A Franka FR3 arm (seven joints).
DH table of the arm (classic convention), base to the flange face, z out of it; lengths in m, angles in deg. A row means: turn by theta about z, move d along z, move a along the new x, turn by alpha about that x. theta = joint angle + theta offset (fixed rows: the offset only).
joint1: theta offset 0  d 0.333  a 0  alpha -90
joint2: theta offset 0  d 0  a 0  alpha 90
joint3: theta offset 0  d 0.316  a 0.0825  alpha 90
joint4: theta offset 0  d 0  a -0.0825  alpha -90
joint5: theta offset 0  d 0.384  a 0  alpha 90
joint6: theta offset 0  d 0  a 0.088  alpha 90
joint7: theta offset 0  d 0.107  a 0  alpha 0
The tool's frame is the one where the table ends.
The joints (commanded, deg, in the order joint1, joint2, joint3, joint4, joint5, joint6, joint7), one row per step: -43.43, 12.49, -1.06, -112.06, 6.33, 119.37, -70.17; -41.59, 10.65, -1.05, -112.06, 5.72, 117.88, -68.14; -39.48, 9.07, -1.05, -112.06, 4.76, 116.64, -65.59; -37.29, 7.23, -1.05, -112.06, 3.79, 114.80, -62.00; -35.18, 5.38, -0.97, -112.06, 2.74, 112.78, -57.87; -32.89, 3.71, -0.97, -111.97, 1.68, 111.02, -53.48; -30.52, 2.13, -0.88, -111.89, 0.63, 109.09, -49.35; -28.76, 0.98, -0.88, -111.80, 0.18, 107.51, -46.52; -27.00, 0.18, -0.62, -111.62, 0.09, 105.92, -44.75; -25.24, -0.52, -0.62, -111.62, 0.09, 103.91, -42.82; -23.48, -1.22, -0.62, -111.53, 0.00, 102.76, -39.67
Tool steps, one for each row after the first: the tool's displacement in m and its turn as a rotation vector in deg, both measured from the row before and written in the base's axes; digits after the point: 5 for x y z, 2 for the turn. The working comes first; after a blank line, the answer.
Tool pose at each row, in the base's axes (x y z in m, rotation vector in deg; the steps are taken from these numbers as rounded here): 0.42509, -0.40933, 0.35960, -169.59, -33.48, -2.33; 0.43490, -0.39278, 0.37641, -169.96, -33.99, -1.77; 0.44565, -0.37450, 0.39075, -170.59, -34.34, -0.77; 0.45464, -0.35417, 0.40675, -171.29, -33.20, 0.58; 0.46189, -0.33338, 0.42241, -172.14, -31.22, 2.18; 0.46923, -0.31226, 0.43718, -173.28, -28.92, 3.60; 0.47588, -0.28946, 0.45060, -174.20, -27.15, 5.23; 0.47963, -0.27260, 0.46030, -174.62, -25.81, 6.25; 0.48494, -0.25359, 0.46728, -174.35, -26.21, 7.23; 0.48733, -0.23608, 0.47129, -173.72, -25.86, 9.03; 0.49081, -0.21959, 0.47713, -174.11, -23.80, 9.83

0.00981, 0.01655, 0.01681, -0.52, 0.26, 0.30; 0.01075, 0.01828, 0.01434, -0.80, 0.51, 0.18; 0.00899, 0.02033, 0.01600, -0.64, 0.82, -0.78; 0.00725, 0.02079, 0.01566, -0.69, 1.00, -1.32; 0.00734, 0.02112, 0.01477, -0.93, 0.84, -1.56; 0.00665, 0.02280, 0.01342, -0.86, 0.97, -1.18; 0.00375, 0.01686, 0.00970, -0.38, 0.64, -0.87; 0.00531, 0.01901, 0.00698, 0.09, 0.65, 0.29; 0.00239, 0.01751, 0.00401, 0.40, 1.27, -0.15; 0.00348, 0.01649, 0.00584, -0.29, 0.53, -1.33
